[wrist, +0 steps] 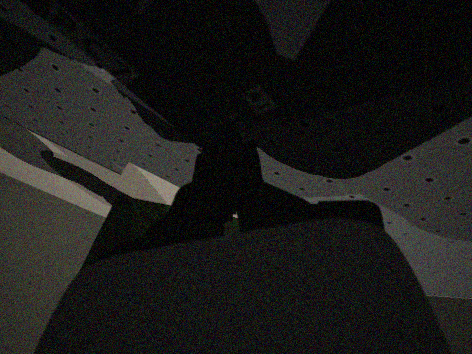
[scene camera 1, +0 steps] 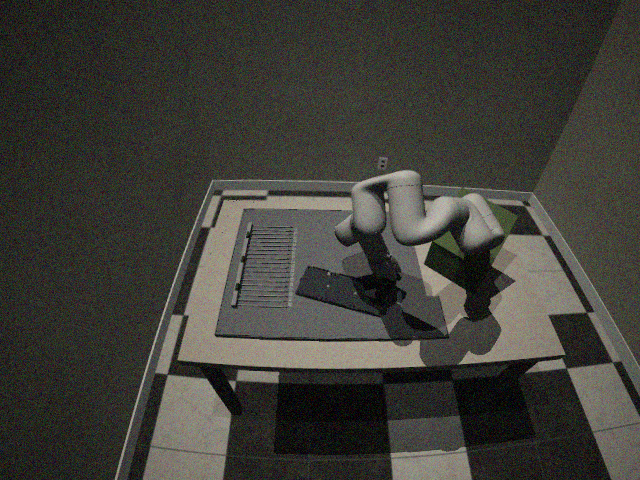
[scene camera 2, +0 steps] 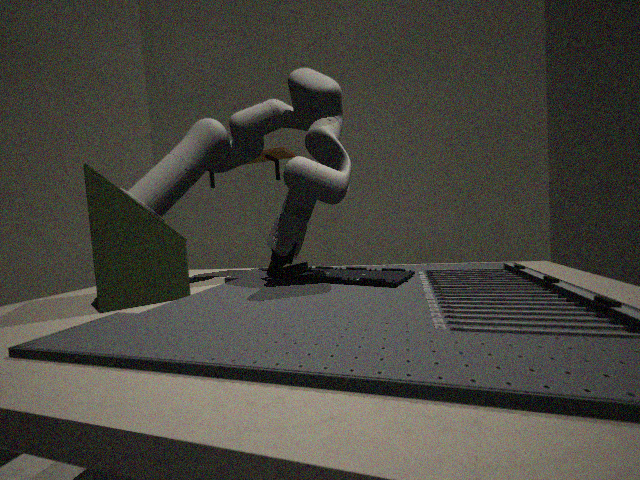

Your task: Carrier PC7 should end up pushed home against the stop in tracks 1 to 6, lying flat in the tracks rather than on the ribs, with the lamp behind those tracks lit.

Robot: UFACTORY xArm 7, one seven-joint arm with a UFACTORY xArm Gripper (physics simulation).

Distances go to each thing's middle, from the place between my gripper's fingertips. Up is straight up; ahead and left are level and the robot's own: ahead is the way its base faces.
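Carrier PC7 (scene camera 1: 369, 297): 8 cm to the left of my hand, 17 cm ahead of it.
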